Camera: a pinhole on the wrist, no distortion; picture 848 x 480 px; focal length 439.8 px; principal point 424.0 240.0 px. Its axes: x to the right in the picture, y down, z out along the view. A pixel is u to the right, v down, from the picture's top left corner.
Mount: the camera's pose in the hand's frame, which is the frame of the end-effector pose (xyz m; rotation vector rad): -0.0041 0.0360 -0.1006 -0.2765 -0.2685 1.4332
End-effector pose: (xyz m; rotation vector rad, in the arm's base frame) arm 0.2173 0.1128 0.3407 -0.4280 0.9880 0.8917
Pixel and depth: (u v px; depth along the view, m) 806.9 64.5 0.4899
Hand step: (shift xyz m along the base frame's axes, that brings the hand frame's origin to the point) -0.1164 0.5824 0.2016
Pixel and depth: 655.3 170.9 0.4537
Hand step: -0.0507 0.3709 0.2562
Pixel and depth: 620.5 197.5 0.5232
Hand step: -0.0301 0.3900 0.3232
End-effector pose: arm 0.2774 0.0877 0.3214 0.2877 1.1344 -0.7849
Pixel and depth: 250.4 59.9 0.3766
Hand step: 0.1284 -0.2566 0.1558
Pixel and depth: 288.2 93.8 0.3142
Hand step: 0.1105 -0.1665 0.1313
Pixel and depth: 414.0 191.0 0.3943
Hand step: 0.2014 -0.1004 0.2033
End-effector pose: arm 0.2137 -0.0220 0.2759 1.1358 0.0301 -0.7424
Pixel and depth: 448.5 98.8 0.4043
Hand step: -0.0955 -0.2463 0.1961
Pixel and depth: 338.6 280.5 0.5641
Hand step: -0.3657 -0.2144 0.2405
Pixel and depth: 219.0 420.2 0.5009
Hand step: -0.4893 -0.0721 0.1548
